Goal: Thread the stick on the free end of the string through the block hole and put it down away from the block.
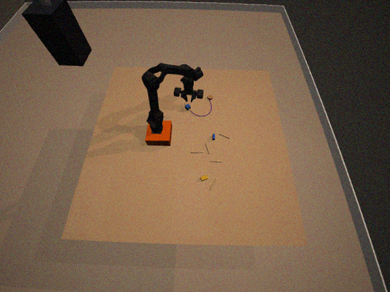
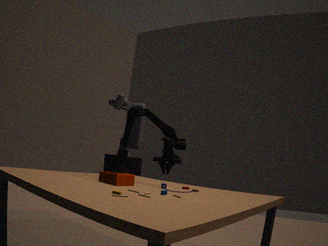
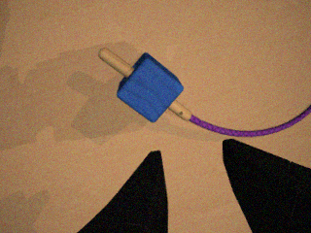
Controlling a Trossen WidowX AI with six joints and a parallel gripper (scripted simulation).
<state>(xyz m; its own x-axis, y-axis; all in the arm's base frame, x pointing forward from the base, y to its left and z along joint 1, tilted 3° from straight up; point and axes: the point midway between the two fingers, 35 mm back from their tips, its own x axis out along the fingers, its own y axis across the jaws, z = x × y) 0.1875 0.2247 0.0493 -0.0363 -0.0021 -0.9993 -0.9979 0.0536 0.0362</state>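
Right now the thin wooden stick is 80 mm below my gripper tip. From my gripper tip the other things lie so: yellow piece (500 mm to the right, 130 mm ahead, 80 mm below); then round wooden button (150 mm ahead, 130 mm to the left, 80 mm below); then red piece (160 mm to the left, 80 mm below, 50 mm ahead).
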